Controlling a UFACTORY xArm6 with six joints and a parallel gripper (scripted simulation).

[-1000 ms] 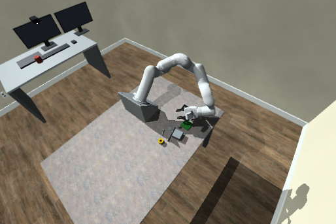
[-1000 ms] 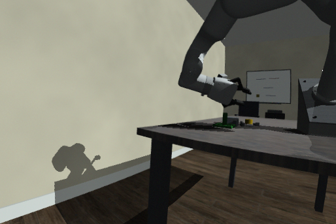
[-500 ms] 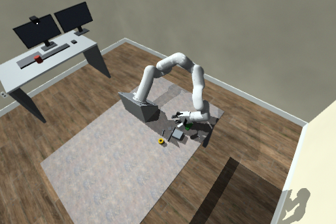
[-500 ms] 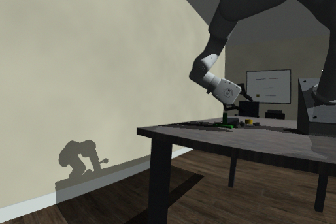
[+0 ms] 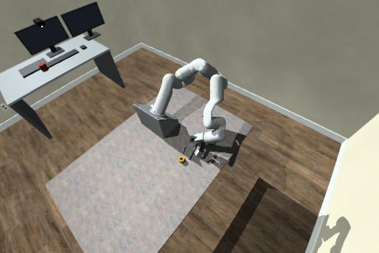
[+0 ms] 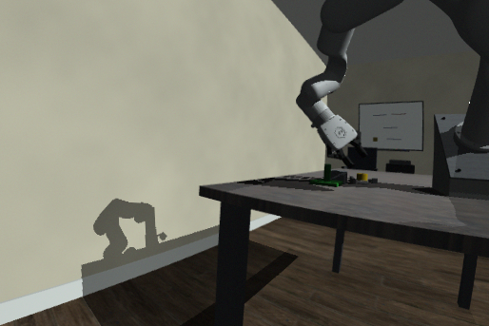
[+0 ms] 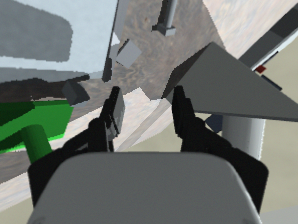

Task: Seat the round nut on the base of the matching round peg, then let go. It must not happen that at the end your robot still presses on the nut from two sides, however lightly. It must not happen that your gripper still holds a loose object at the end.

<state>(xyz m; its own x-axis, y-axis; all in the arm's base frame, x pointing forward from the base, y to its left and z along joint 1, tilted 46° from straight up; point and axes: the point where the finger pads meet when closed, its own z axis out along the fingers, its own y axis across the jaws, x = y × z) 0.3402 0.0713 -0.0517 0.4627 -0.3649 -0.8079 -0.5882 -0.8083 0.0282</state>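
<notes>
Now: the grey block 60 mm ahead of my hand, 20 mm to the right of it and 70 mm below it.
</notes>
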